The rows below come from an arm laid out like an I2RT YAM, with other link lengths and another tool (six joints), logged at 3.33 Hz.
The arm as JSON. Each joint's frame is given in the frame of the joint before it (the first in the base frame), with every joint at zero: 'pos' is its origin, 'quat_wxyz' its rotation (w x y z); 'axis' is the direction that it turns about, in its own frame. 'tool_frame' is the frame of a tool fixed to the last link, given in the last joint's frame.
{
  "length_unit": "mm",
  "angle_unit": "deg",
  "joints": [
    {
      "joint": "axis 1",
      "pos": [
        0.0,
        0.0,
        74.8
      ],
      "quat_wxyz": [
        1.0,
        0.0,
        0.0,
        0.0
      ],
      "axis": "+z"
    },
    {
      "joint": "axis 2",
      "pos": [
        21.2,
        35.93,
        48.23
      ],
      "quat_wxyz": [
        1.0,
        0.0,
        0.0,
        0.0
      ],
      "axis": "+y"
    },
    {
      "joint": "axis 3",
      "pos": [
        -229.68,
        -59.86,
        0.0
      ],
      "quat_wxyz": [
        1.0,
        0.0,
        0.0,
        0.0
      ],
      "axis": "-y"
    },
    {
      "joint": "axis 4",
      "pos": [
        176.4,
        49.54,
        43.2
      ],
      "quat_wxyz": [
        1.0,
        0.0,
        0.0,
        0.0
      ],
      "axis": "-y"
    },
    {
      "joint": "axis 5",
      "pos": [
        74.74,
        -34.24,
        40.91
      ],
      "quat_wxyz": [
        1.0,
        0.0,
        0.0,
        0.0
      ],
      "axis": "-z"
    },
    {
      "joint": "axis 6",
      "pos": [
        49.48,
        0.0,
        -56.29
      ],
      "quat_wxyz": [
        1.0,
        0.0,
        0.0,
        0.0
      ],
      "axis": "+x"
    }
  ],
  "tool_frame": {
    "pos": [
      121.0,
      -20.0,
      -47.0
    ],
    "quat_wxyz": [
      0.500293,
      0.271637,
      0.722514,
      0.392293
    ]
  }
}
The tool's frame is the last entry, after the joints.
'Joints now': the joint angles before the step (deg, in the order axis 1, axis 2, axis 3, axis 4, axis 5, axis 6). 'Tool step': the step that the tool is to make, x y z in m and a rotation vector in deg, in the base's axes. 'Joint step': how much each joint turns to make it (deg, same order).
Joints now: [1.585, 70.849, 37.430, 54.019, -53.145, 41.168]
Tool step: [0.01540, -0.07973, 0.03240, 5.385, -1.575, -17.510]
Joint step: [-14.600, -6.055, 0.001, -0.287, 4.875, 6.118]
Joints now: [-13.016, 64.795, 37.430, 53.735, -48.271, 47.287]
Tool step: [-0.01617, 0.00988, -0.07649, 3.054, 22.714, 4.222]
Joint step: [-0.196, -0.108, 0.153, -24.325, -4.786, -1.595]
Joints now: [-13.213, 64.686, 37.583, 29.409, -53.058, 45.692]
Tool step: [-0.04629, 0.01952, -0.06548, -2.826, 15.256, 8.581]
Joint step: [1.597, 0.175, -0.239, -24.546, -5.835, -12.808]
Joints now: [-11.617, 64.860, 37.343, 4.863, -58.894, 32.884]
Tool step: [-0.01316, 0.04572, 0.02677, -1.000, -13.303, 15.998]
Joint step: [9.597, -0.022, -0.023, 10.755, -6.315, -2.885]
